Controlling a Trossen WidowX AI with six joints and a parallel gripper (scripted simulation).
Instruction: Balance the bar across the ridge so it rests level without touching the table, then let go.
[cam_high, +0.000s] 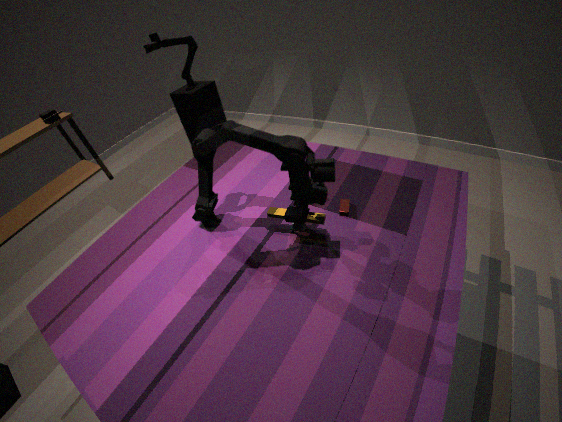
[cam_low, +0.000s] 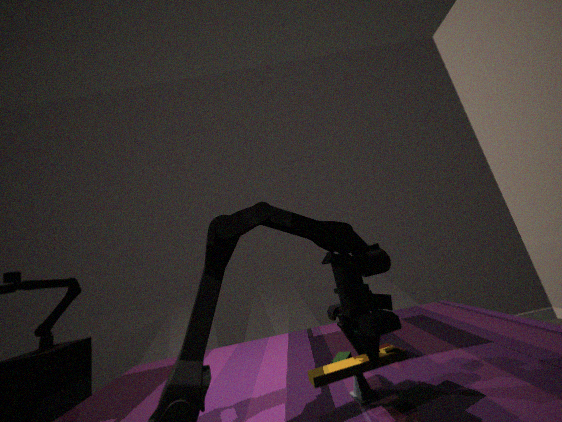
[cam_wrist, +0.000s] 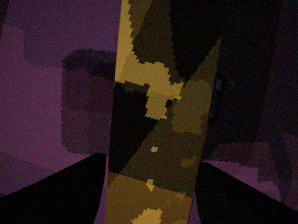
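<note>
Now: the yellow bar 3 cm behind my gripper tip and 1 cm to the right of it. The rest, counted from my gripper tip: red block (13 cm to the left, 10 cm ahead, 4 cm below); green block (14 cm to the left, 4 cm below, 3 cm behind).
</note>
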